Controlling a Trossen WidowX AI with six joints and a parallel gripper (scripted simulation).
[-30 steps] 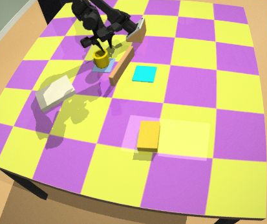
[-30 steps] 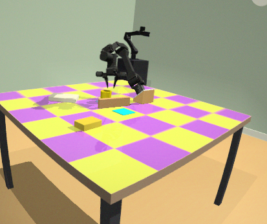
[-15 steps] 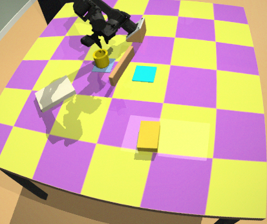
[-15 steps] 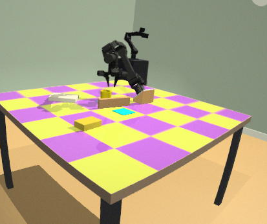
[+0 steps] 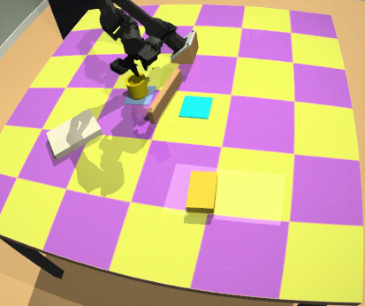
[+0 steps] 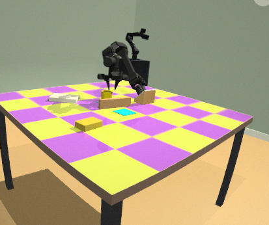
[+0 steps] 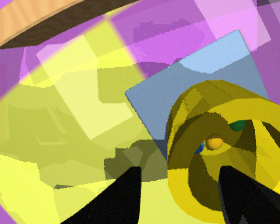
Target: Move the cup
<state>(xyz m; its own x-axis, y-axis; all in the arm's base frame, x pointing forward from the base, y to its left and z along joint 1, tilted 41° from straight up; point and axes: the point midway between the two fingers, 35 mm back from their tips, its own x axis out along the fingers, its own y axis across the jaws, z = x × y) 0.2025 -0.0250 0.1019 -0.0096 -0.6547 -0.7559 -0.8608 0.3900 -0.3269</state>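
My gripper tip is now 20 mm short of the yellow cup, 20 mm to the left of it and 40 mm above it. The rest, counted from my gripper tip: white block: 230 mm ahead, 190 mm to the right, 70 mm below; cyan pad: 70 mm ahead, 190 mm to the left, 90 mm below; long tan bar: 50 mm ahead, 90 mm to the left, 60 mm below.
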